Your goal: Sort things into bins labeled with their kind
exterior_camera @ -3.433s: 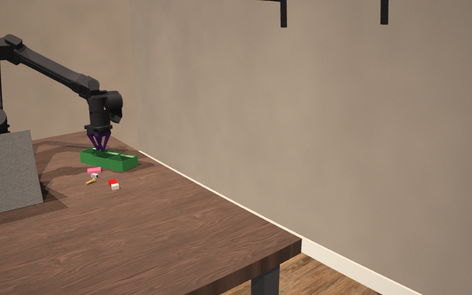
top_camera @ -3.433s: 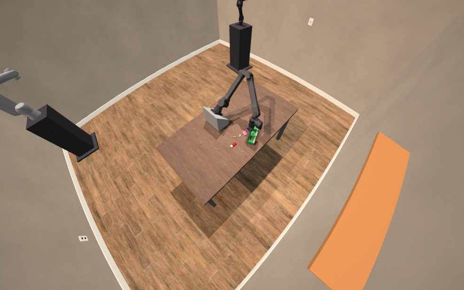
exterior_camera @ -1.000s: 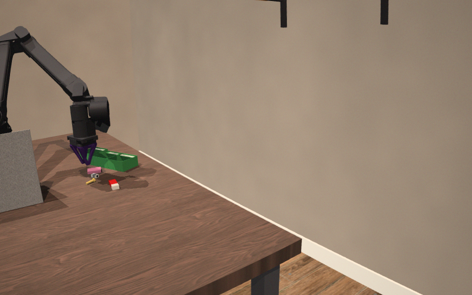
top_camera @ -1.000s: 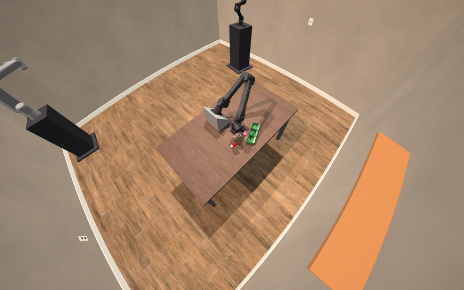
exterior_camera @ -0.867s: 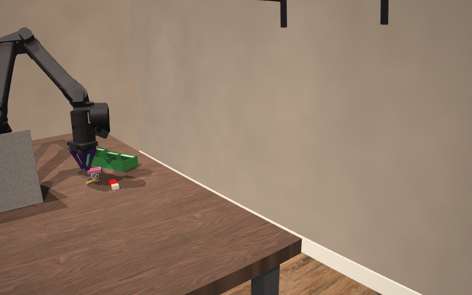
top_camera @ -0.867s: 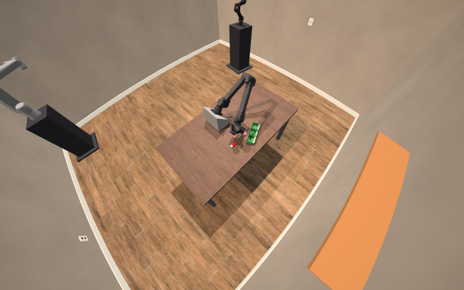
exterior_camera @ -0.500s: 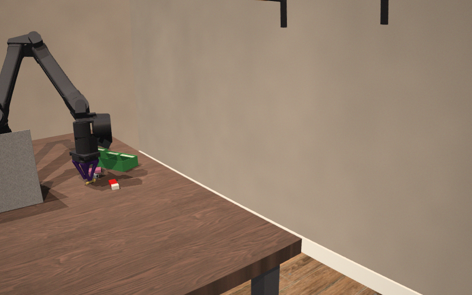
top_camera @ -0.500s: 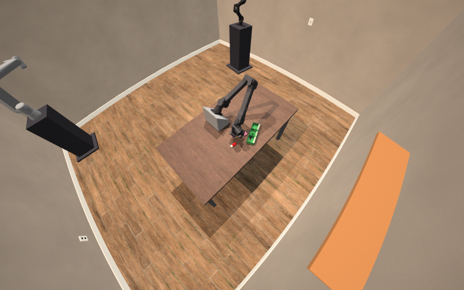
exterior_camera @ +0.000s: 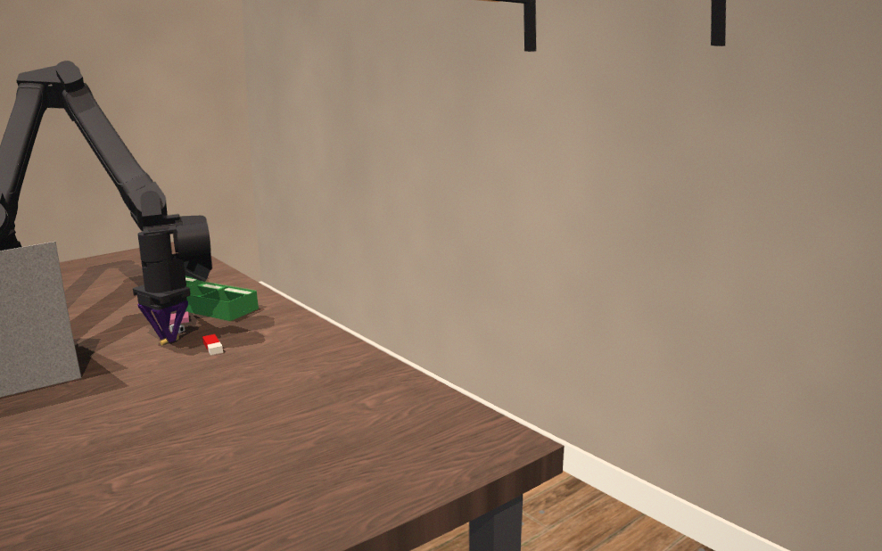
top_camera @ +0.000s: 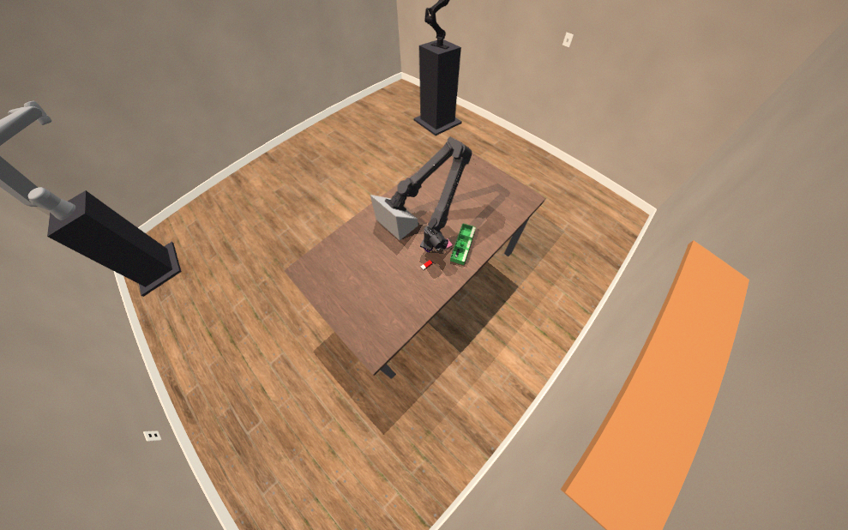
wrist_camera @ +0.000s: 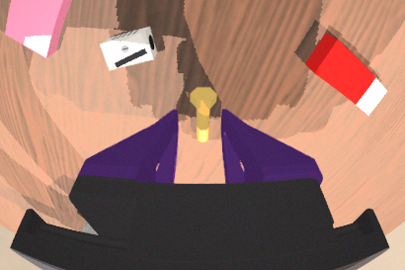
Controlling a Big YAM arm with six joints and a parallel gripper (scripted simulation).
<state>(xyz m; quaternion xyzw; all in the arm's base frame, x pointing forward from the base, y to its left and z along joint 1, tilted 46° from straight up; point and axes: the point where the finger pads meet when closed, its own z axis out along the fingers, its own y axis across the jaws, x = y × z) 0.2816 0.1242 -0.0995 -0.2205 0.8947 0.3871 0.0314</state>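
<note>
Now: hand 10 mm short of the brass-coloured bolt and 10 mm above it. Also, from my hand: pink pad 120 mm to the left, 30 mm ahead, 10 mm below; then red-and-white block 80 mm to the right, 70 mm ahead, 10 mm below; then white piece 50 mm to the left, 30 mm ahead.
</note>
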